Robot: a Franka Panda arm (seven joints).
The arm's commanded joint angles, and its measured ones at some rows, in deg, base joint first. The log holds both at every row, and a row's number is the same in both.
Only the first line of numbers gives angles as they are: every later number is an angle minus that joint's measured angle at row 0.
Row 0, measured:
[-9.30 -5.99 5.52 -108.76 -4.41 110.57 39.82]
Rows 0 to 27, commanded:
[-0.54 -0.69 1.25 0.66 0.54 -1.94 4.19]
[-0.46 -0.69 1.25 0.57 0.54 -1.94 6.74]
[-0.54 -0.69 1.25 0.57 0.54 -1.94 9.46]
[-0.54 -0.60 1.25 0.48 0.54 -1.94 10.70]
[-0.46 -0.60 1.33 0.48 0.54 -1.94 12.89]
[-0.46 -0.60 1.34 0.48 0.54 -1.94 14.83]
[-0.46 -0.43 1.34 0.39 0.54 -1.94 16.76]
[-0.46 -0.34 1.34 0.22 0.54 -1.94 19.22]
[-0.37 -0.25 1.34 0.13 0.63 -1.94 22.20]
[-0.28 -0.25 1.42 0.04 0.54 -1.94 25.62]
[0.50 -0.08 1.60 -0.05 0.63 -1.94 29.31]
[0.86 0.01 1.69 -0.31 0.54 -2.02 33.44]
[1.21 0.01 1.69 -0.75 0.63 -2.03 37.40]
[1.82 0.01 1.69 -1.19 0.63 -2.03 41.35]
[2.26 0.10 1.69 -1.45 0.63 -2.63 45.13]
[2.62 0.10 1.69 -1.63 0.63 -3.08 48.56]
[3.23 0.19 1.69 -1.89 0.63 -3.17 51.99]
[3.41 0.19 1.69 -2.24 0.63 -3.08 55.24]
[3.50 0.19 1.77 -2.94 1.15 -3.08 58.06]
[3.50 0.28 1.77 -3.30 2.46 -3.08 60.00]
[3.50 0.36 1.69 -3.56 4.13 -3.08 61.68]
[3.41 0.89 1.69 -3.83 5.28 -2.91 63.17]
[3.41 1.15 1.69 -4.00 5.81 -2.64 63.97]
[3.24 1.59 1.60 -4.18 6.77 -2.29 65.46]
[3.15 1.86 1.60 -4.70 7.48 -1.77 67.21]
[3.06 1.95 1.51 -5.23 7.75 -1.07 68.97]
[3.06 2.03 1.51 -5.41 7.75 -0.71 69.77]
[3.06 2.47 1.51 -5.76 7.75 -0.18 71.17]
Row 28, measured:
[3.42 2.04 1.47 -4.48 6.49 -1.73 66.64]
